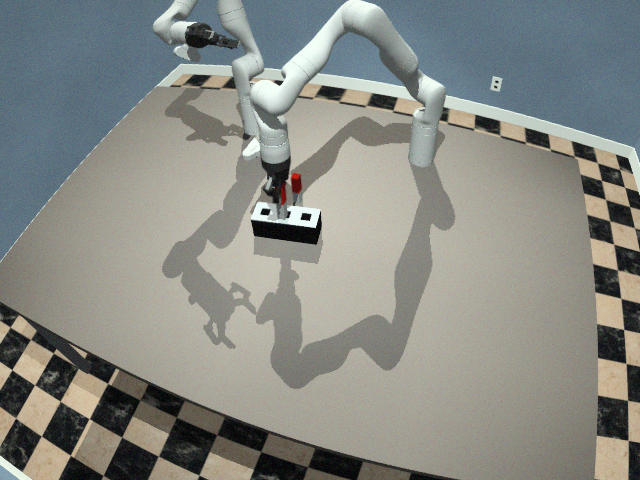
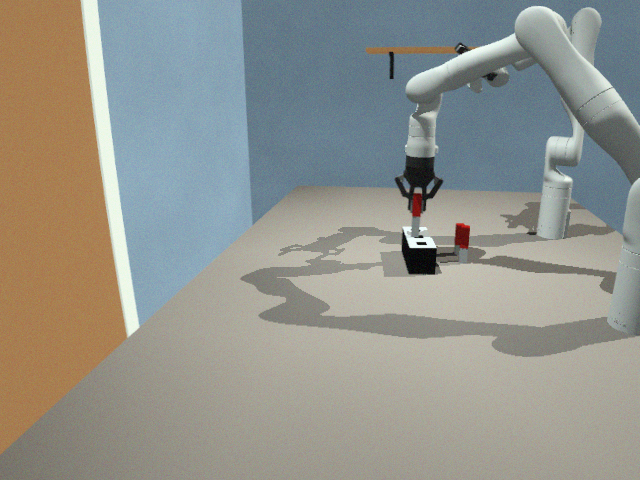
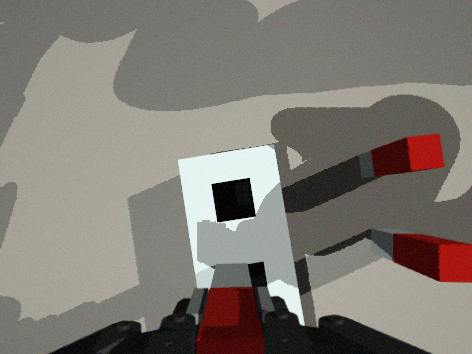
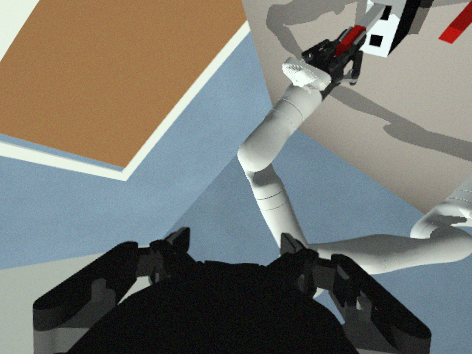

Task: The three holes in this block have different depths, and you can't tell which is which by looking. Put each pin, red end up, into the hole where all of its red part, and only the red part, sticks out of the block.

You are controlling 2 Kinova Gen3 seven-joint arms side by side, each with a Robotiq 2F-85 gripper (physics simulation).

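Seen in the pictures: left gripper, fingertip midpoint: (image 1: 279, 199) (image 2: 416, 212) (image 3: 231, 307) (image 4: 357, 32); right gripper, fingertip midpoint: (image 1: 226, 40) (image 4: 234, 240); left arm's base, origin of the base link: (image 1: 420, 158) (image 2: 629, 324); right arm's base, origin of the base link: (image 1: 255, 128) (image 2: 550, 235).
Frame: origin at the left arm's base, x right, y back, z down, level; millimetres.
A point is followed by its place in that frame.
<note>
The block (image 1: 285, 232) {x 508, y -286, z -37 mm} (image 2: 423, 260) {x 411, y -283, z -39 mm} (image 3: 192, 172) {x 589, y -246, z -75 mm} (image 4: 389, 30) {x 462, y -242, z -75 mm} has a white top, black sides and three square holes. My left gripper (image 1: 279, 198) {x 511, y -256, z -142 mm} (image 2: 417, 205) {x 511, y -256, z -142 mm} (image 3: 231, 307) {x 511, y -256, z -142 mm} is shut on an upright pin (image 1: 282, 193) {x 502, y -268, z -175 mm} (image 2: 416, 204) {x 498, y -264, z -169 mm} (image 3: 231, 307) {x 517, y -251, z -165 mm} (image 4: 351, 40) {x 515, y -248, z -171 mm}, red end up. The pin's pale lower end is at the middle hole, whose dark edge shows beside it; I cannot tell whether it is inside. Two other pins stand red end up behind the block: one pin (image 1: 295, 183) {x 458, y -141, z -85 mm} (image 2: 465, 236) {x 444, y -135, z -80 mm} (image 3: 452, 260) {x 457, y -132, z -105 mm} and another pin (image 2: 459, 235) {x 510, y -109, z -60 mm} (image 3: 425, 152) {x 520, y -102, z -90 mm}. My right gripper (image 1: 235, 43) {x 598, y -55, z -560 mm} (image 4: 234, 240) {x 598, y -55, z -560 mm} is open and empty.
The right hole (image 1: 306, 217) {x 442, y -258, z -56 mm} (image 3: 233, 200) and the left hole (image 1: 265, 211) {x 557, y -215, z -61 mm} look dark and unfilled. The standing pins are close to the block's rear side. The right arm is raised above the back of the table (image 1: 465, 310) {x 65, y -620, z 0 mm}.
</note>
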